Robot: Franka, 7 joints.
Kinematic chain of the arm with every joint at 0, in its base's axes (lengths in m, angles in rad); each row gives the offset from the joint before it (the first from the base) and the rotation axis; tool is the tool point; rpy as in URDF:
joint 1: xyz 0 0 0.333 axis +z
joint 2: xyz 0 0 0 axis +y
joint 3: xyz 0 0 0.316 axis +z
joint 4: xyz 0.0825 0 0 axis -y
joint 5: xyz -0.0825 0 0.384 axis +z
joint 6: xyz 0 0 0 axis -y
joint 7: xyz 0.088 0 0 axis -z
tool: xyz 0 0 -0.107 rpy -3.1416 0 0
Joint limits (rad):
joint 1: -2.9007..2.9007
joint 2: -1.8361..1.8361
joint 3: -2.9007..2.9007
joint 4: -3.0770..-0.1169
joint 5: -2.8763..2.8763
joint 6: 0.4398..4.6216
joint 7: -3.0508..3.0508
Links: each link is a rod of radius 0.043 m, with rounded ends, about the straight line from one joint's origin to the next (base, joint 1, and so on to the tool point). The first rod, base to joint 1, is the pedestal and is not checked.
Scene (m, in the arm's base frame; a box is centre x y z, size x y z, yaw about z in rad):
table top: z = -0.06
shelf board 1: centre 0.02 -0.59 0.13 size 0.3 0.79 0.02 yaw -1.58
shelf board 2: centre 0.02 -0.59 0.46 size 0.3 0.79 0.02 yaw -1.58
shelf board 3: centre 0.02 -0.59 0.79 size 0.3 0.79 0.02 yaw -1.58
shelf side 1: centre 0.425 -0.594 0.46 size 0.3 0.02 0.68 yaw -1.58
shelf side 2: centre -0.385 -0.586 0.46 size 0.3 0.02 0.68 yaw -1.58
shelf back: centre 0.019 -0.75 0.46 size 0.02 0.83 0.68 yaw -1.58
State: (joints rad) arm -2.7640 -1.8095 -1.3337 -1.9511 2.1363 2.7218 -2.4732
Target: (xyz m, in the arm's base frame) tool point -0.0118 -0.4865 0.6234
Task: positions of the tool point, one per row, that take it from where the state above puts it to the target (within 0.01 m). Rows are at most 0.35 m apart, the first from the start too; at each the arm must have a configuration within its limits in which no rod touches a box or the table.
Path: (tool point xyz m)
1: -0.1757 0.5144 0.6009
2: -0.3131 0.2907 0.7497
3: -0.3504 -0.0164 0.8039
4: -0.2421 -0.3109 0.7547
5: -0.0118 -0.4865 0.6234

